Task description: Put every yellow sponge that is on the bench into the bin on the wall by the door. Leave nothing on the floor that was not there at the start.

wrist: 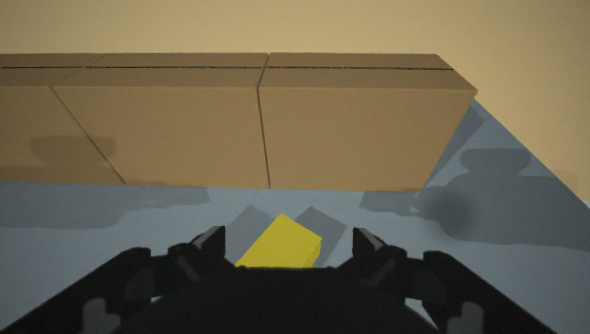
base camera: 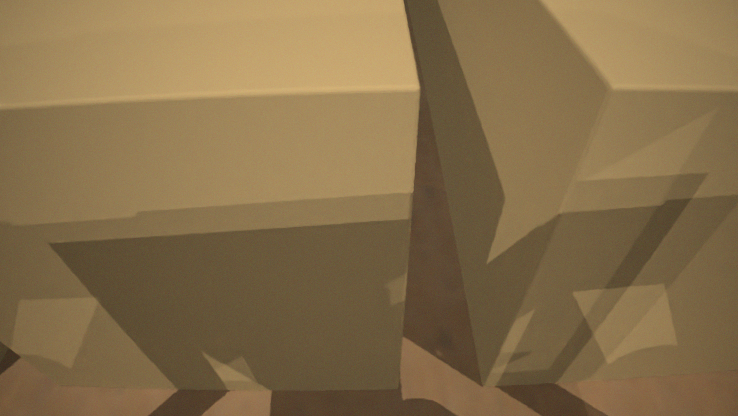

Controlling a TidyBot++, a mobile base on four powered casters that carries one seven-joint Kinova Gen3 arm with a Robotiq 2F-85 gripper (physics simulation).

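Frame: origin at the arm's base, x ahead, y left, z up, level; metres.
Seen in the pictures: gripper, fingertip midpoint: (wrist: 289, 241).
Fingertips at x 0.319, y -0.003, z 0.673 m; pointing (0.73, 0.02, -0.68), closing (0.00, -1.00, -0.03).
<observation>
A point is followed by its place in that frame.
A yellow sponge (wrist: 282, 242) @(z 0.563, x 0.375, y 0.010 m) lies on the blue-grey bench top (wrist: 165, 205) @(z 0.518, x 0.461, y 0.203 m) at the lower middle of the wrist view, turned at an angle. Its near part is hidden behind the gripper's dark body. My gripper (wrist: 289, 241) @(z 0.673, x 0.319, y -0.003 m) is open, with one fingertip to the left of the sponge and one to the right in the view. How high the fingertips are above the bench is hard to tell. The bin and the door do not show in these views.
A row of brown boxes (wrist: 350, 140) @(z 0.624, x 0.492, y -0.080 m) stands on the bench behind the sponge, with the wall (wrist: 525, 60) @(z 0.503, x 1.133, y -0.862 m) behind them. In the base camera view, two large pale boxes (base camera: 206, 149) @(z -0.151, x 0.242, y 0.057 m) (base camera: 537, 129) @(z -0.179, x 0.284, y -0.094 m) stand close ahead on the brown floor (base camera: 439, 258) @(z -0.396, x 0.369, y -0.078 m), a narrow gap between them.
</observation>
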